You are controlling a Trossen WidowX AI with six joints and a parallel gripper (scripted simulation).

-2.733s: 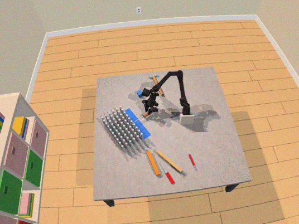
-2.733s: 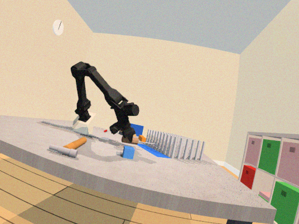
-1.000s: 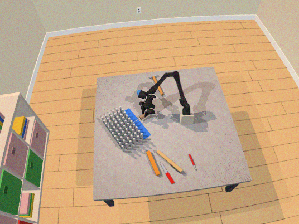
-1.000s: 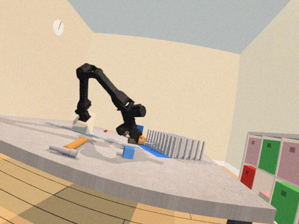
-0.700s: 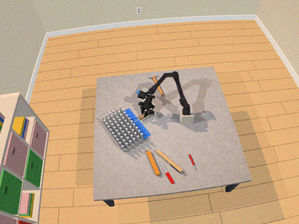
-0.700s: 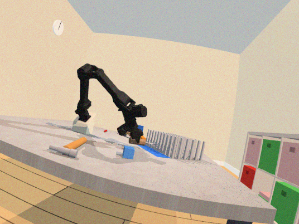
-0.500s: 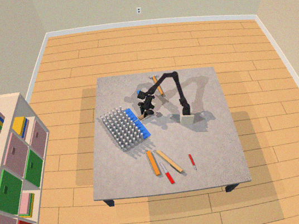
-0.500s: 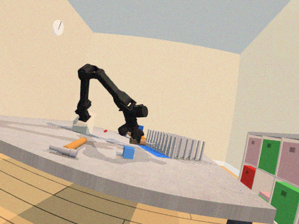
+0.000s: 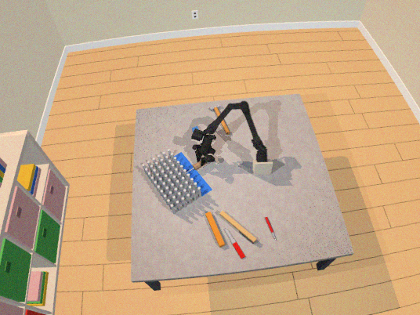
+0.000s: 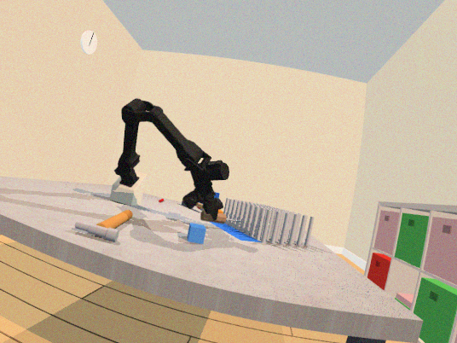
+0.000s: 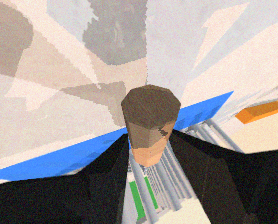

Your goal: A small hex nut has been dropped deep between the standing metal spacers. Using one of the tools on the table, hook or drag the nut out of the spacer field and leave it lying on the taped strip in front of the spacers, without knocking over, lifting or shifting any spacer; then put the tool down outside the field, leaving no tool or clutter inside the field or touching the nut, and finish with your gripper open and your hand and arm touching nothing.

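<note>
Right now the blue taped strip is 60 mm ahead of my gripper tip, 50 mm to the left of it and 40 mm below it. Round my gripper tip: orange bar 110 mm behind, 440 mm to the left, 20 mm below; then blue cube 40 mm ahead, 290 mm to the right, 20 mm below; then hook tool 80 mm ahead, 60 mm to the left, 10 mm below.
</note>
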